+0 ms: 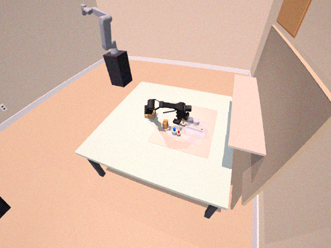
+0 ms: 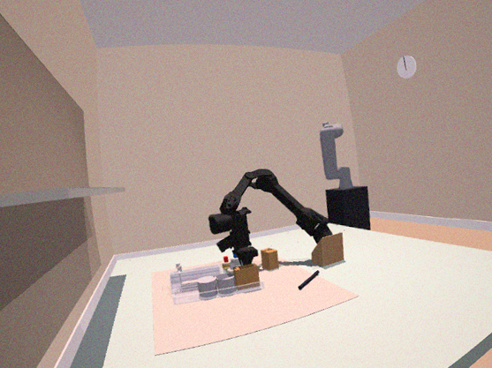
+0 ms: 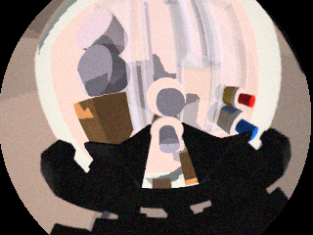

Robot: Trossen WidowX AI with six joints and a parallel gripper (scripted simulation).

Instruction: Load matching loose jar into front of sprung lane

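Right now my gripper tip is 80 mm to the right of the brown box, 20 mm short of it and 10 mm below it. The rest, counted from my gripper tip: clear sprung lane 150 mm ahead, 30 mm to the right, 10 mm below; black pen 170 mm behind, 150 mm to the left, 20 mm below.
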